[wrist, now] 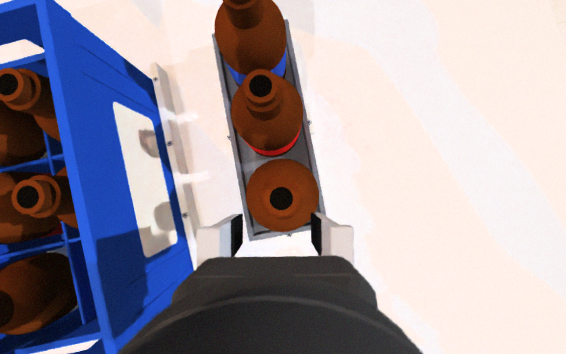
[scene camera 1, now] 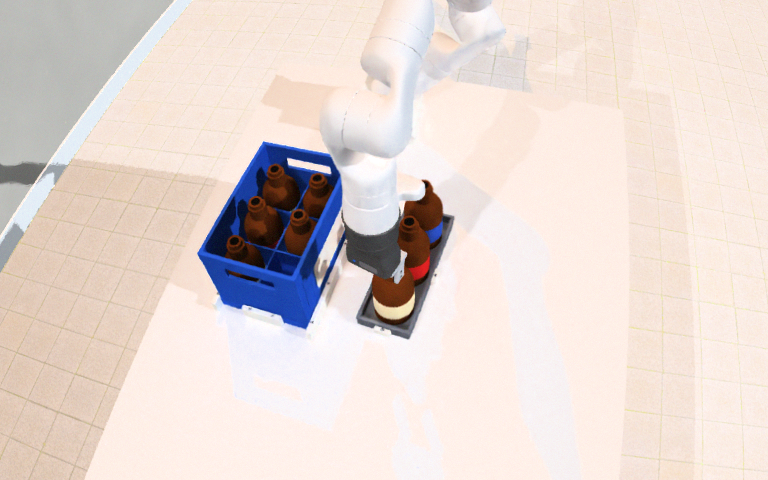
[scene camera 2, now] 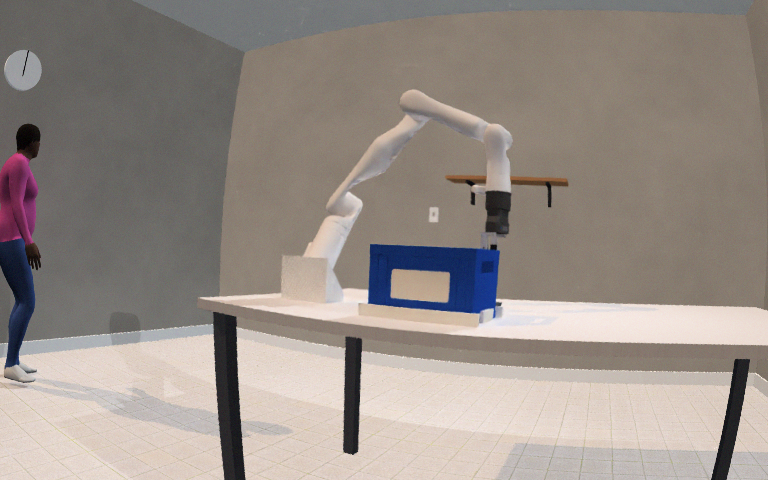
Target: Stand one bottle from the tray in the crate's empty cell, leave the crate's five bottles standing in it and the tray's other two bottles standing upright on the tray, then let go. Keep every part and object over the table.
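Where they show: gripper, fingertip midpoint: (wrist: 276, 228) (scene camera 1: 383, 270); arm's base, origin of the base link: (scene camera 1: 387, 94) (scene camera 2: 315, 271).
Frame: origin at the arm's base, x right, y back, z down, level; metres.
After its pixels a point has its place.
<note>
My gripper (scene camera 1: 391, 276) @(x -0.096, y -0.503, z -0.071 m) (scene camera 2: 490, 243) @(x -0.096, y -0.503, z -0.071 m) (wrist: 276, 228) @(x -0.096, y -0.503, z -0.071 m) is open and empty, low over the tray's near end at the cream-labelled bottle's (scene camera 1: 394, 302) @(x -0.115, y -0.518, z 0.001 m) (wrist: 265, 210) @(x -0.091, y -0.488, z -0.061 m) top. In the wrist view the bottle's mouth lies slightly ahead of the line between the fingertips; contact cannot be told. The red-labelled bottle (scene camera 1: 416, 249) @(x -0.136, y -0.422, z -0.026 m) (wrist: 270, 120) @(x -0.119, y -0.416, z -0.035 m) and blue-labelled bottle (scene camera 1: 427, 209) @(x -0.142, y -0.335, z -0.030 m) (wrist: 250, 40) @(x -0.127, y -0.338, z -0.030 m) stand upright behind it on the grey tray (scene camera 1: 402, 333) @(x -0.133, y -0.542, z 0.065 m) (wrist: 244, 161) @(x -0.070, y -0.426, z 0.083 m). The blue crate (scene camera 1: 266, 297) @(x 0.107, y -0.548, z 0.004 m) (scene camera 2: 487, 294) @(x 0.116, y -0.547, z 0.022 m) (wrist: 85, 125) @(x 0.016, y -0.381, z -0.070 m) holds five standing bottles; its empty cell (scene camera 1: 283, 262) @(x 0.107, y -0.458, z 0.028 m) is at the front right in scene camera 1.
The crate's tall side wall stands close to the left of the gripper and tray. White rails (scene camera 2: 419, 315) @(x 0.217, y -0.409, z 0.073 m) (wrist: 172, 145) @(x 0.007, y -0.379, z 0.059 m) run along the crate's base. The white table (scene camera 1: 509, 367) @(x -0.331, y -0.567, z 0.089 m) (scene camera 2: 623, 325) @(x 0.107, y -0.922, z 0.089 m) carries the crate, the tray and the arm's base (scene camera 2: 304, 277) @(x 0.048, y 0.007, z 0.018 m).
</note>
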